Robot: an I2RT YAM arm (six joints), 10 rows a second.
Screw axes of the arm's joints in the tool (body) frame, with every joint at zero. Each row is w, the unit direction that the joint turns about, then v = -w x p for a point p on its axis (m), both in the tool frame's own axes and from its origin. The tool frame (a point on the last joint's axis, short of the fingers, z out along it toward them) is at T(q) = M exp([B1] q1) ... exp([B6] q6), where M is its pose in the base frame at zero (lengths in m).
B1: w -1 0 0 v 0 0.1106 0
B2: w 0 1 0 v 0.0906 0 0.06
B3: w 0 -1 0 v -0.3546 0 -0.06
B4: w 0 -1 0 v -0.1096 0 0
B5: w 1 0 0 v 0 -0.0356 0
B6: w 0 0 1 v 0 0 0
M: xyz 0.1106 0 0.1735 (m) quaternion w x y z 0.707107 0 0.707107 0
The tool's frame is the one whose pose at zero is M.
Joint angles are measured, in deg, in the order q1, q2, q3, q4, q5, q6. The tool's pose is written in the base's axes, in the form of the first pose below.
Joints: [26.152 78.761 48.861 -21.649 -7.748 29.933]
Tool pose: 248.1 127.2 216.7 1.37 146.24 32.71
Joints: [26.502 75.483 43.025 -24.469 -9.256 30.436]
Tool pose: 223.2 117.7 196.8 1.57 152.05 32.33
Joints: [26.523 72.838 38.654 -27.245 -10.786 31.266]
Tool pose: 203.4 108.9 182.0 2.73 156.99 32.29
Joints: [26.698 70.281 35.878 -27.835 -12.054 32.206]
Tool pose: 191.1 104.4 176.8 3.48 158.26 33.78
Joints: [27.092 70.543 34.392 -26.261 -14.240 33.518]
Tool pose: 187.9 106.0 170.2 4.05 159.23 36.89
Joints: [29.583 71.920 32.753 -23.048 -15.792 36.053]
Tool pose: 183.4 115.2 160.5 3.56 160.35 40.17
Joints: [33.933 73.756 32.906 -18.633 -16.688 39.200]
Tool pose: 181.5 134.4 159.0 0.95 159.42 44.65
